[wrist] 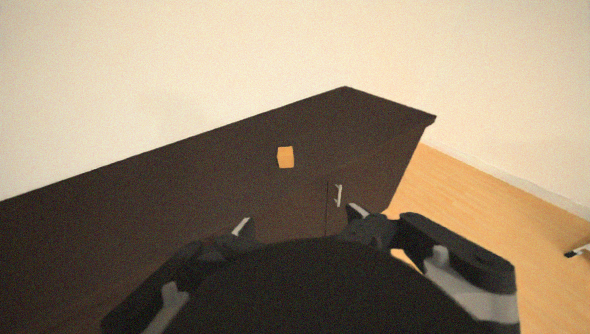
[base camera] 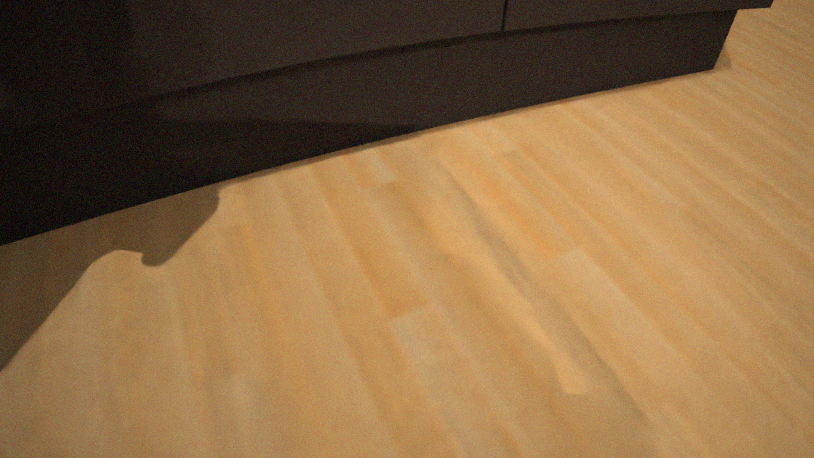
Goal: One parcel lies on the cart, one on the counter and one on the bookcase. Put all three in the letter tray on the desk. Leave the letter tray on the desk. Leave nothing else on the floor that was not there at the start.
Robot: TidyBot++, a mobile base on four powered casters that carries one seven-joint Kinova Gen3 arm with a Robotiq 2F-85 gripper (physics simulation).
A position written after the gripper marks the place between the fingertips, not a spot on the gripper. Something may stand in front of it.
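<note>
A dark brown counter (base camera: 111, 111), (wrist: 83, 244) is part of the scene, together with the gripper (wrist: 300, 220).
</note>
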